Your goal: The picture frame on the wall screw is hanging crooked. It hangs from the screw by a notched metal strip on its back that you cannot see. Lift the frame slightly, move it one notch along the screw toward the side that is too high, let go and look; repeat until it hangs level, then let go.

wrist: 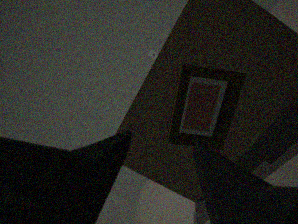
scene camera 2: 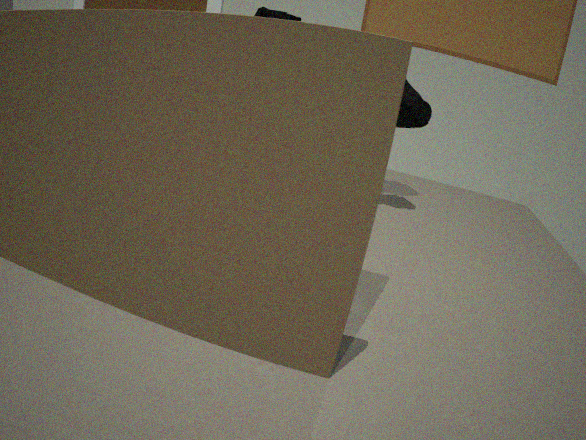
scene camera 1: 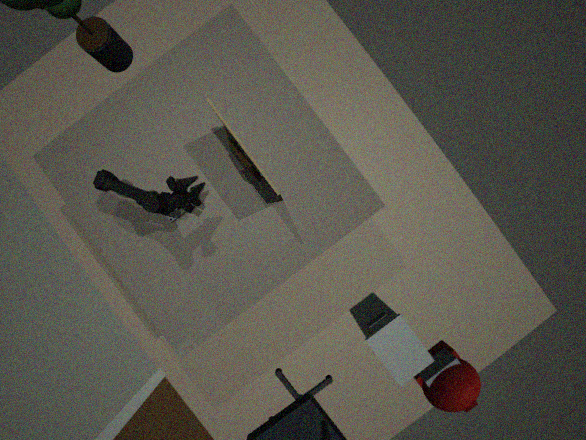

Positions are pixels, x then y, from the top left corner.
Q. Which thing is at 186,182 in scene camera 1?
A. My gripper.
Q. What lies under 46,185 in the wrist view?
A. My gripper.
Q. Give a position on a wall panel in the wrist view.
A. At 253,44
